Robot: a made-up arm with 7 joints.
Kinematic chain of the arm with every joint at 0, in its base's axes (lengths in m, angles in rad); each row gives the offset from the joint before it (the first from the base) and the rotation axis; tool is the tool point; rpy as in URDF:
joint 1: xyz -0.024 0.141 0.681 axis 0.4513 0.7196 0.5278
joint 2: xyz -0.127 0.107 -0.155 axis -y
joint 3: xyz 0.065 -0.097 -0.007 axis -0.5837 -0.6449 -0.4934
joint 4: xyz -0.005 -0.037 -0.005 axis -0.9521 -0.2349 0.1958
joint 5: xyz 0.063 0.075 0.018 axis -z
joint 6: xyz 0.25 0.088 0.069 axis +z
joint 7: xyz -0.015 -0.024 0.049 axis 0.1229 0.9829 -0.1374
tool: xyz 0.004 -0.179 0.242 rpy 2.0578 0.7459 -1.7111
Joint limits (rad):
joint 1: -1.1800..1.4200
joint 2: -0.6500..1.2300
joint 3: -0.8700..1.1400
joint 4: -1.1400..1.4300
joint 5: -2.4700..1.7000
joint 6: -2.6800..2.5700
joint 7: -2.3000..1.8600
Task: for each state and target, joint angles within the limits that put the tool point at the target. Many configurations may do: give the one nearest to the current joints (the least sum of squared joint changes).
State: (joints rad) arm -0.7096 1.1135 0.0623 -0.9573 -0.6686 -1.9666 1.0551
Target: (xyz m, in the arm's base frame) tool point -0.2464 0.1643 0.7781
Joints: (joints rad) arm -0.6204 0.5593 -0.1802 -0.6509 -0.3919 -2.2088 0.8953
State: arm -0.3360 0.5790 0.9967 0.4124 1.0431 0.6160 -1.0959
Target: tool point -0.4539 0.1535 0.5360
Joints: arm -0.2542 0.7408 0.8543 0.0831 1.0578 0.8406 -1.1773
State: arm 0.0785 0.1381 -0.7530 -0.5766 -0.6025 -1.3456 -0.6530
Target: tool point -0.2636 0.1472 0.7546
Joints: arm -0.3736 0.4957 -0.4522 -0.3845 -0.9737 -1.0299 -1.3115
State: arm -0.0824 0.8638 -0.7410 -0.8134 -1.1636 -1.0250 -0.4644
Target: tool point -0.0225 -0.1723 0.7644
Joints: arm 0.0257 0.7862 -0.6658 -1.1194 -1.3477 -1.0202 -0.7144
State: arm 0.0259 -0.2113 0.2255 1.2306 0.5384 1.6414 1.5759
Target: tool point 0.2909 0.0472 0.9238
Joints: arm -0.0176 -0.1305 0.2873 0.8775 1.1538 1.2798 1.8600
